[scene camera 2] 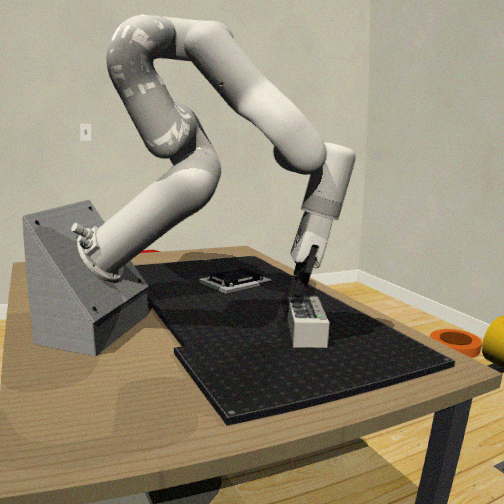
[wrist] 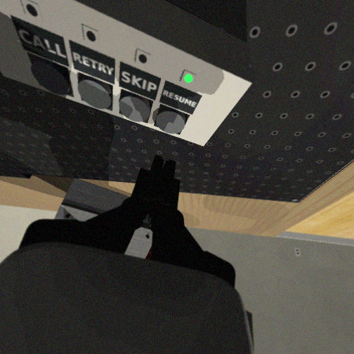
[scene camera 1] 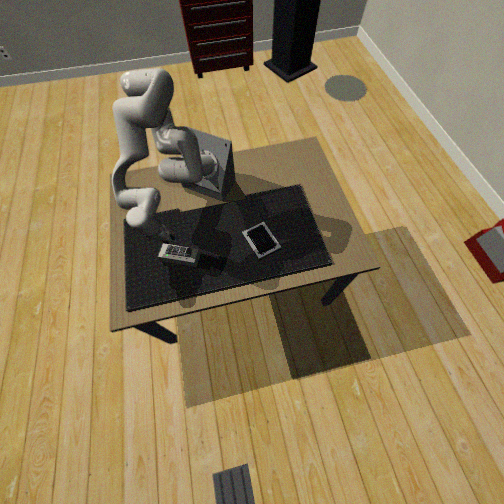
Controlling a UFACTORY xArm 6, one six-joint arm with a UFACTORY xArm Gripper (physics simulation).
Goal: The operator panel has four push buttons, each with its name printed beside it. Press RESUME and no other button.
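Observation:
The operator panel [scene camera 1: 178, 253] [scene camera 2: 310, 333] [wrist: 220, 107] is a pale box on the black board. In the wrist view its round grey buttons sit below the labels CALL, RETRY, SKIP and RESUME. The RESUME button [wrist: 170, 121] is at the panel's right end in that view, and the small lamp [wrist: 188, 78] above its label is lit green. The lamps above the other three labels are dark. My gripper [scene camera 1: 172, 239] [scene camera 2: 299, 294] [wrist: 160, 170] is shut and empty. Its tips are clear of the buttons, above and beside the panel's button-side edge, nearest RESUME.
The black perforated board [scene camera 1: 290, 210] [scene camera 2: 240, 395] lies on the wooden table [scene camera 1: 367, 265] [scene camera 2: 60, 415]. A light-framed tray [scene camera 1: 275, 247] [scene camera 2: 225, 289] with a dark middle lies on the board, apart from the panel. The grey arm pedestal [scene camera 2: 60, 300] stands at the table's rear side.

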